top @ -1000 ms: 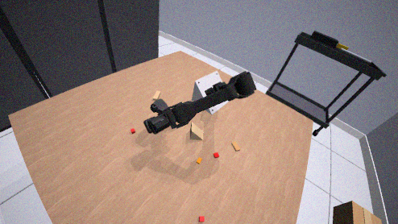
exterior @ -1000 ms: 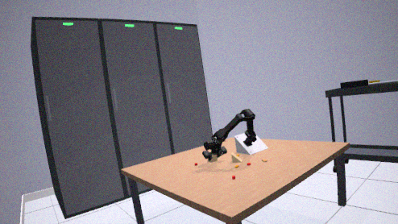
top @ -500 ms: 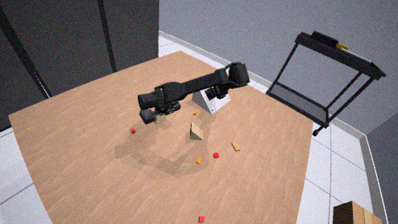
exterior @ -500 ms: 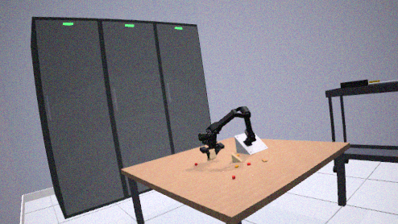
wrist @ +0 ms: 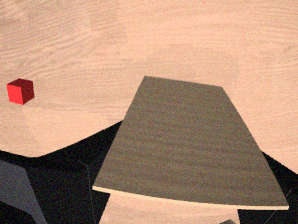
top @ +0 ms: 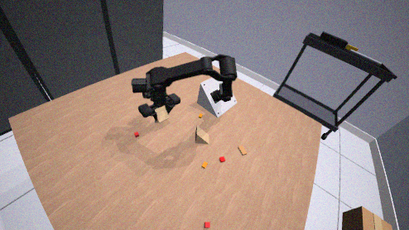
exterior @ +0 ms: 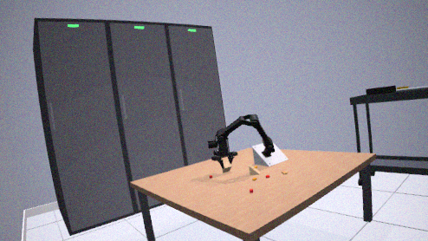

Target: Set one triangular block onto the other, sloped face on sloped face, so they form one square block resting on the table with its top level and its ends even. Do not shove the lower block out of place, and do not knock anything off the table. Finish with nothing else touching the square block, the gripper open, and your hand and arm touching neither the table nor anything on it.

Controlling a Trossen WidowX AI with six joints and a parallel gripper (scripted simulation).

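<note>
The pale wooden triangular block is 10 mm to the left of my gripper tip and 10 mm above it. From my gripper tip the other things lie so: tan piece 380 mm to the left, 180 mm behind, 40 mm below.
</note>
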